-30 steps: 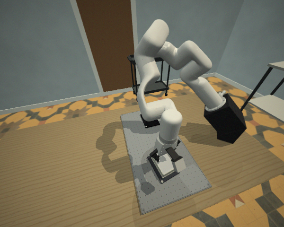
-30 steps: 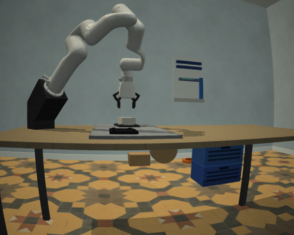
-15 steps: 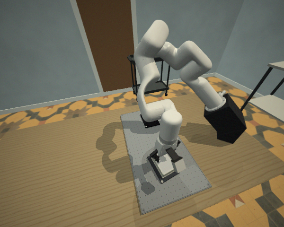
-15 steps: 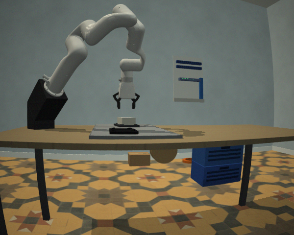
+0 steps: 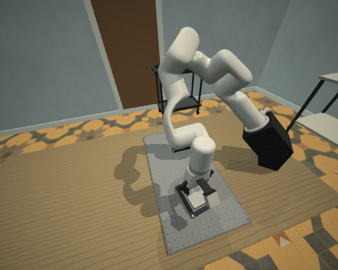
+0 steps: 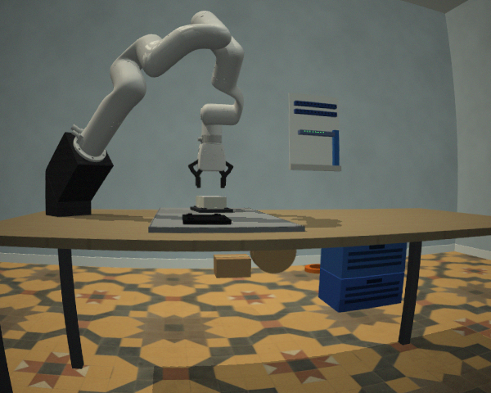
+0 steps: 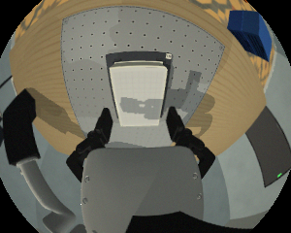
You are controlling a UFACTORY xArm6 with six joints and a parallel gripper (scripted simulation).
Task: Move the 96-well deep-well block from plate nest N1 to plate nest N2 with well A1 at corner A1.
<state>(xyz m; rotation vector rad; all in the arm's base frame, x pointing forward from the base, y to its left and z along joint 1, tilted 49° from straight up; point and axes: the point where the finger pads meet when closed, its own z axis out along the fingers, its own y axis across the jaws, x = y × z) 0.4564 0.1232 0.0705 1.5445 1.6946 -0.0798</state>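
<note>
Right now my hand is 6 cm above the white deep-well block. Also, from my hand: white corner mark (8 cm behind, 30 cm to the right, 8 cm below); then black plate nest N1 (9 cm below); then black plate nest N2 (15 cm behind, 35 cm to the right, 9 cm below).
</note>
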